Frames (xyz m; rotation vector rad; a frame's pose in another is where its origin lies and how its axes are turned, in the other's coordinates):
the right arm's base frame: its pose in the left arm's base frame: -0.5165 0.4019 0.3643 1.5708 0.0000 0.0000
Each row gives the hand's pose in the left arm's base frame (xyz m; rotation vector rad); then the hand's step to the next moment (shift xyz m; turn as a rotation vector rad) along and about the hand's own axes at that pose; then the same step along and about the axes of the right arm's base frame.
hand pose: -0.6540 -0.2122 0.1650 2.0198 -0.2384 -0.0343
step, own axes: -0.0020 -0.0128 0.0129 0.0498 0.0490 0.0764
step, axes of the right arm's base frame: -0.0017 -0.0173 0.0056 0.0314 0.0136 0.0977
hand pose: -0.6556 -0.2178 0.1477 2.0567 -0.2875 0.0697
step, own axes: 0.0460 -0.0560 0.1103 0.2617 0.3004 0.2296
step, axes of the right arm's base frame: 0.0498 -0.0936 0.0786 0.1674 0.1913 0.3832
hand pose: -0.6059 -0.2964 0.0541 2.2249 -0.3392 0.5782
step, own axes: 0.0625 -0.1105 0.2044 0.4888 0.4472 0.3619
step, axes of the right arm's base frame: 0.1600 -0.1572 0.0871 0.3405 0.3235 0.5910
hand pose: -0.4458 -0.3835 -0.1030 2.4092 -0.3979 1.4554
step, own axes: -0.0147 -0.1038 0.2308 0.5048 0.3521 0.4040
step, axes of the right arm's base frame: 0.2195 -0.1267 -0.0065 0.4181 0.3087 0.5214
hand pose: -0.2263 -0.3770 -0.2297 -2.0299 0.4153 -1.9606
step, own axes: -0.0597 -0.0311 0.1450 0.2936 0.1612 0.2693
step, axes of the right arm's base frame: 0.1431 -0.0471 -0.0533 0.2778 0.1958 0.2631
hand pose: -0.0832 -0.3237 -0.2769 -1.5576 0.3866 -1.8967
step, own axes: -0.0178 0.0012 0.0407 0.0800 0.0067 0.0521
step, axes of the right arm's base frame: 0.0407 -0.0040 -0.0174 0.0446 0.0702 0.0474
